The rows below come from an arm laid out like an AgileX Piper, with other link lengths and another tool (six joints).
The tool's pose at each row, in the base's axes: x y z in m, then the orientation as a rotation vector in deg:
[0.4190, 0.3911, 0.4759, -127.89, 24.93, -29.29]
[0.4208, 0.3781, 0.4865, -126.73, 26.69, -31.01]
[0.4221, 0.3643, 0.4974, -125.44, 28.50, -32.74]
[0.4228, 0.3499, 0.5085, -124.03, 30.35, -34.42]
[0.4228, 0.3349, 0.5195, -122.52, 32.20, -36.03]
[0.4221, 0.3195, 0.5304, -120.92, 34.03, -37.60]
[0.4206, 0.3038, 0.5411, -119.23, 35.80, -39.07]
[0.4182, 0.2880, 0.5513, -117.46, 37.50, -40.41]
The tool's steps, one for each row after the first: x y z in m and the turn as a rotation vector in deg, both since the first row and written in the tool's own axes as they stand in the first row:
[0.0099, -0.0002, -0.0137, 0.56, 1.88, 0.90]
[0.0197, 0.0000, -0.0283, 1.20, 3.80, 1.86]
[0.0294, 0.0005, -0.0437, 1.90, 5.72, 2.90]
[0.0387, 0.0016, -0.0598, 2.65, 7.62, 3.98]
[0.0476, 0.0031, -0.0763, 3.46, 9.50, 5.09]
[0.0559, 0.0050, -0.0934, 4.34, 11.31, 6.21]
[0.0634, 0.0075, -0.1106, 5.29, 13.03, 7.36]

